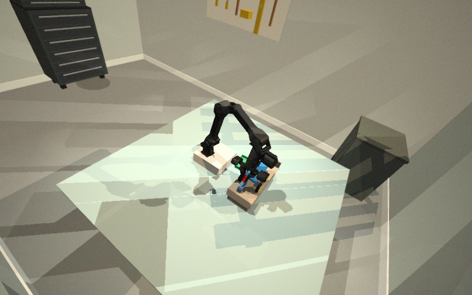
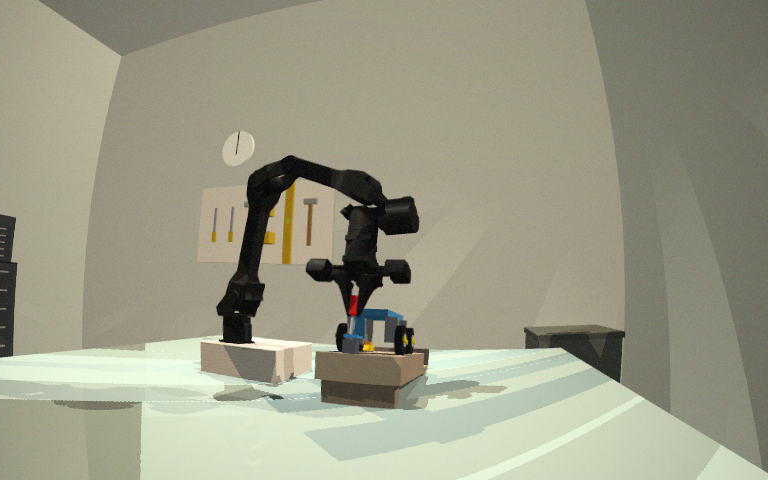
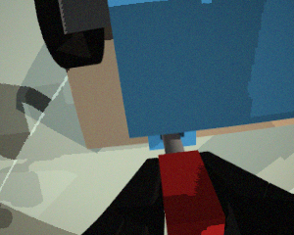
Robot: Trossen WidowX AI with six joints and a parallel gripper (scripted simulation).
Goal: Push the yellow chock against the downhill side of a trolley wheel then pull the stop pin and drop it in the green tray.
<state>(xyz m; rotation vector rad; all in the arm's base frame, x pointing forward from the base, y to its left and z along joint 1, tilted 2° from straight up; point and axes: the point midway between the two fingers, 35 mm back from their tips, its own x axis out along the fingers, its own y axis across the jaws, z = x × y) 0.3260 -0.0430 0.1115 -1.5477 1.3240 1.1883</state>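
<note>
Now: gripper tip 22 cm to the right of the green tray, 16 cm above it and 15 cm past it. Round my gripper tip: blue trolley 11 cm to the left, 4 cm below; then tan ramp 11 cm to the left, 11 cm below; then red-headed stop pin right at my gripper tip.
</note>
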